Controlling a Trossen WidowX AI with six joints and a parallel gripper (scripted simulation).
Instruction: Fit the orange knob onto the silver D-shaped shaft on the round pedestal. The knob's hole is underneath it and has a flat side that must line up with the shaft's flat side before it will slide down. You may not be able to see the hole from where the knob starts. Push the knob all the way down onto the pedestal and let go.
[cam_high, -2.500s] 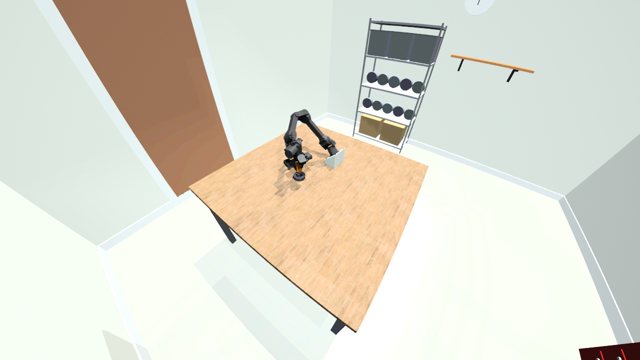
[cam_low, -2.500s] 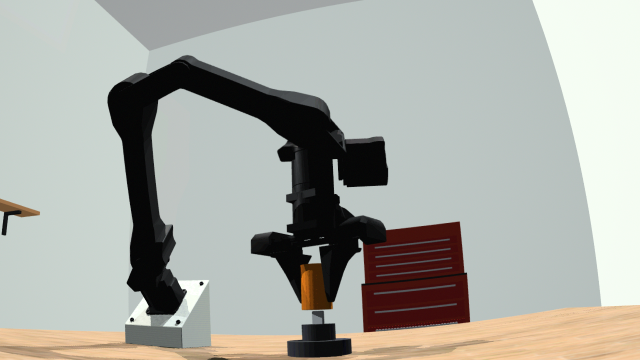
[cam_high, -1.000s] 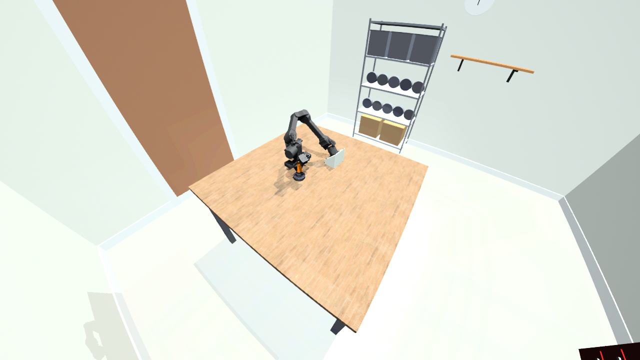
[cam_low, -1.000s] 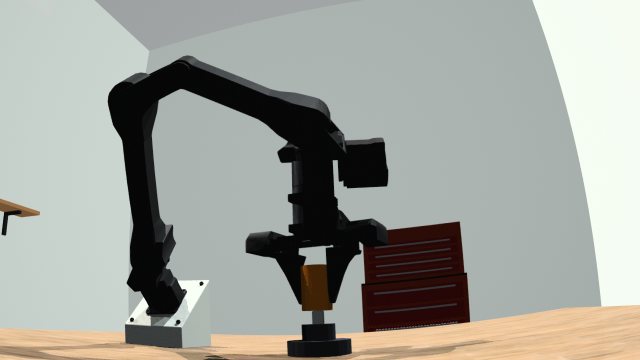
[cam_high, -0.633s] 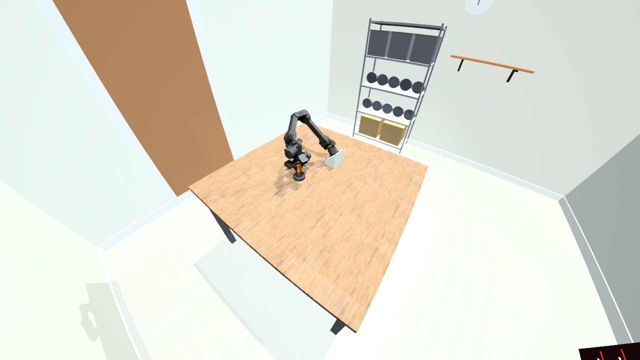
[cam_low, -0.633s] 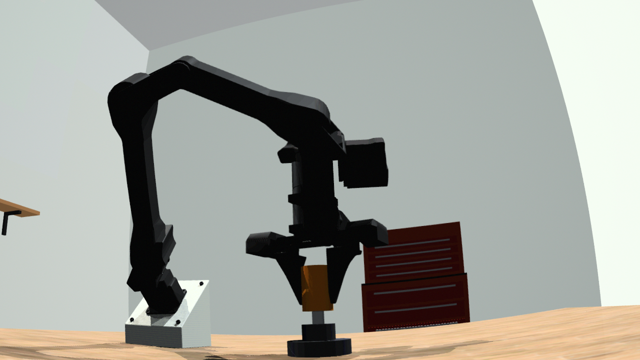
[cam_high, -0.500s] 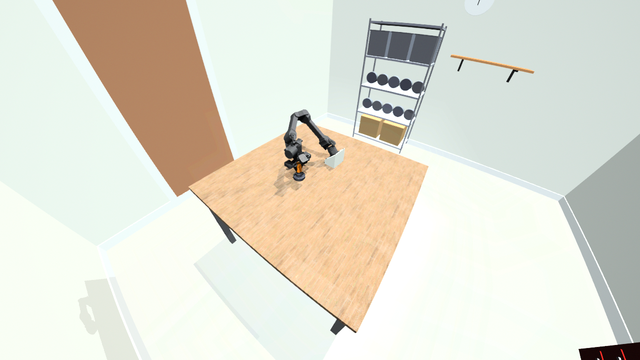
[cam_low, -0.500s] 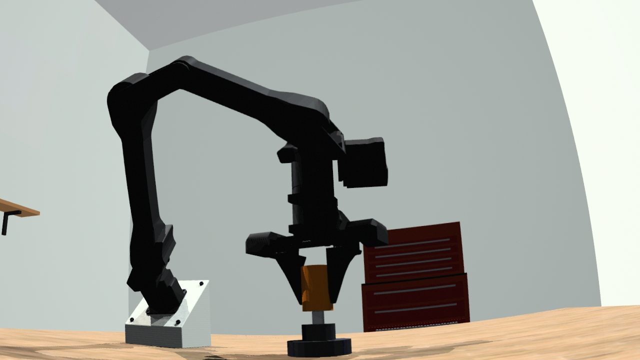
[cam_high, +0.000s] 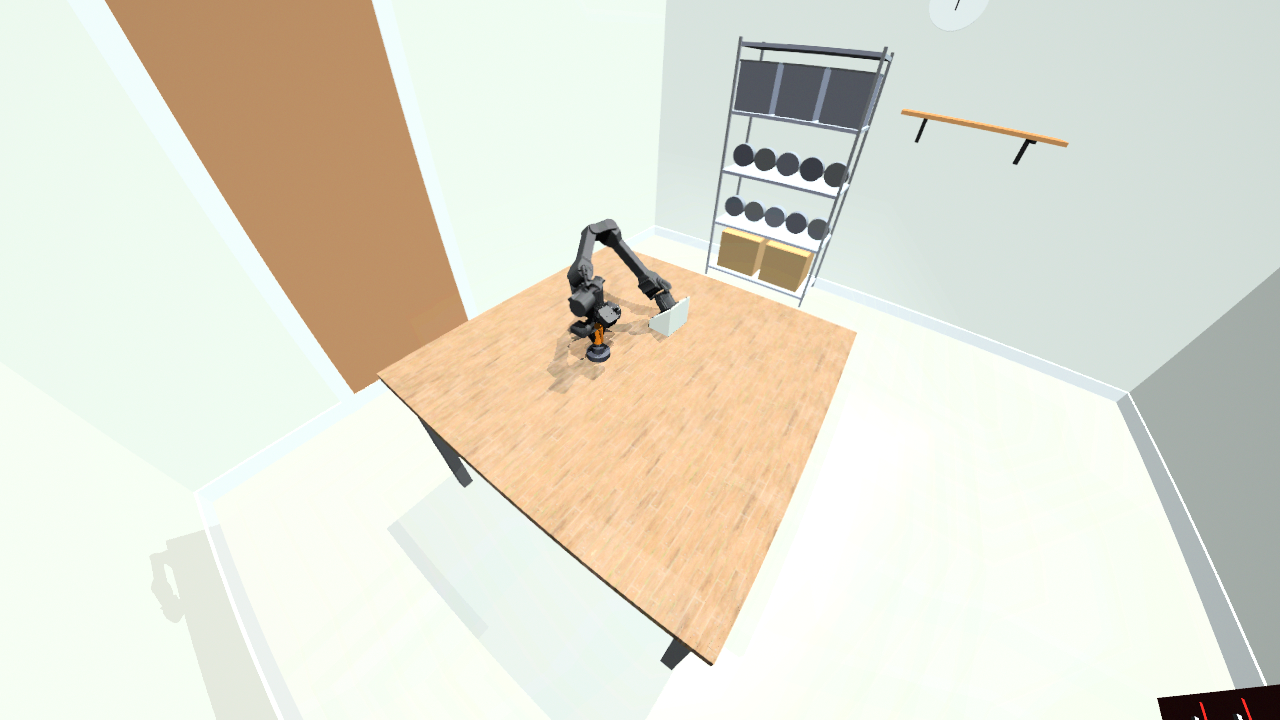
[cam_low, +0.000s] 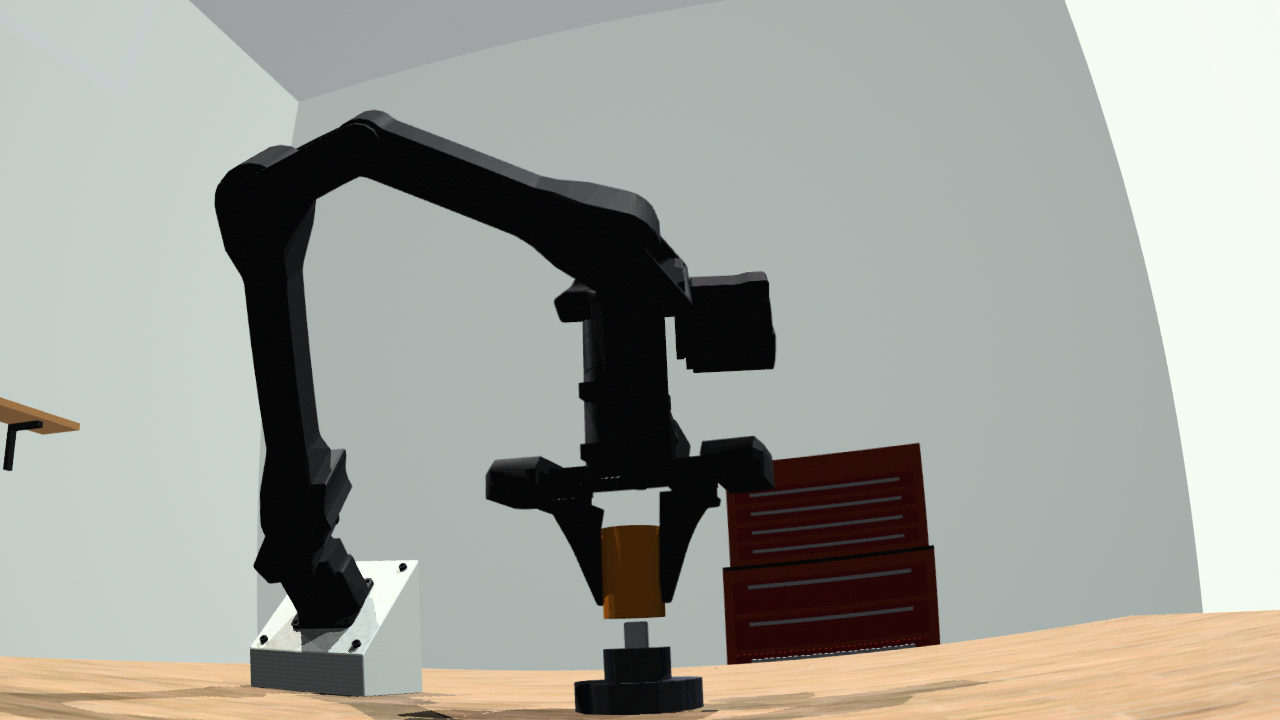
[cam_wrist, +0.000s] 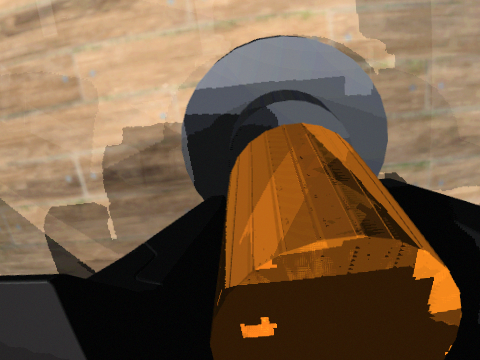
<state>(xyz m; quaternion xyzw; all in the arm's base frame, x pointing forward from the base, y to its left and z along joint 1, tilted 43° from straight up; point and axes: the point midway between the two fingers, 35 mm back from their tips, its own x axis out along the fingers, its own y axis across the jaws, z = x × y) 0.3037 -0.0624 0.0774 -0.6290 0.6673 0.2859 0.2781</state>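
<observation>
Now: gripper tip 3 cm below the orange knob. Also, from my gripper tip: dark round pedestal (4 cm below).
</observation>
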